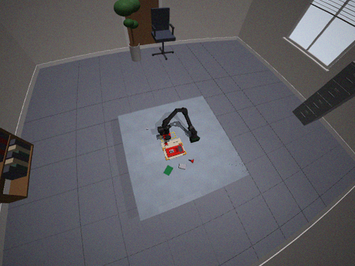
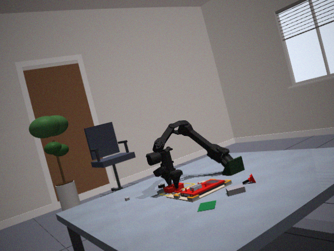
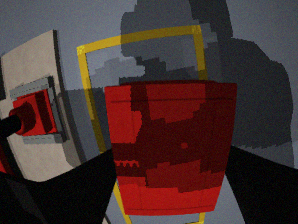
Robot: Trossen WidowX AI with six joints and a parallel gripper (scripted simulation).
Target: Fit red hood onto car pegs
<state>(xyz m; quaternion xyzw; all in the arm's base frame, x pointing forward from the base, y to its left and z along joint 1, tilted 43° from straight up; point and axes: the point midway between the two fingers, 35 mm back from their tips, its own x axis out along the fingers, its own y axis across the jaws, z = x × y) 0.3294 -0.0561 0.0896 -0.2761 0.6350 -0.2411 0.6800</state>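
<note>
The jig lies 40 mm behind my gripper tip and 200 mm to the left of it. Round my gripper tip: grey nut: 220 mm ahead, 150 mm to the right; green flat card: 60 mm ahead, 430 mm to the left, 10 mm below; red hood: right at my gripper tip.
</note>
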